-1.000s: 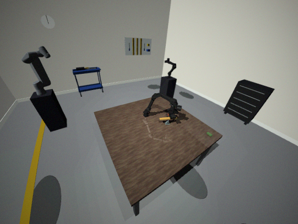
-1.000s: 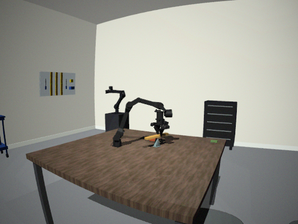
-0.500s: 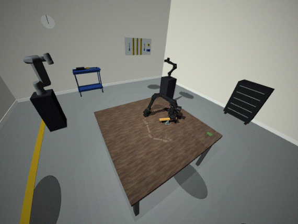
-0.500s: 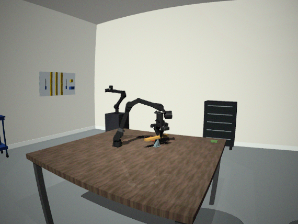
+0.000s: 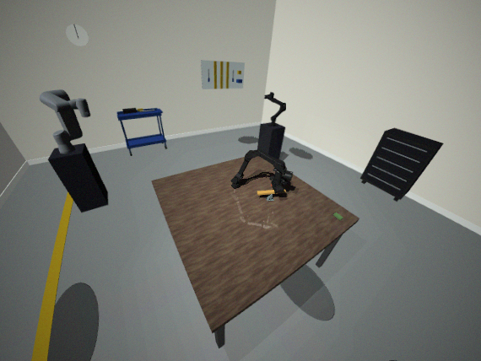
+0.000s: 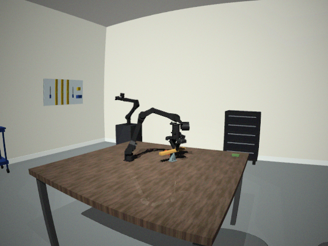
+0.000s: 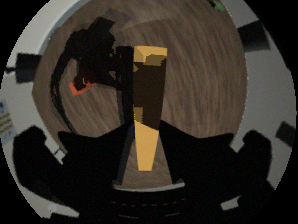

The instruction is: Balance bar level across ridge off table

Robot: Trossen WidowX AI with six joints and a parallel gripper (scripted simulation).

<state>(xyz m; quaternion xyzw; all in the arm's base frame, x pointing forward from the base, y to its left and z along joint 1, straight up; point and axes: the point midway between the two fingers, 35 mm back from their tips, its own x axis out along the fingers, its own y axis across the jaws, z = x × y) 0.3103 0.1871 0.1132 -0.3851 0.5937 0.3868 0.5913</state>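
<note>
The bar is 30 mm to the right of my gripper tip and 10 mm behind it. Also, from my gripper tip: orange block (130 mm to the left, 130 mm behind, 60 mm below); green block (430 mm ahead, 310 mm to the left, 70 mm below).
</note>
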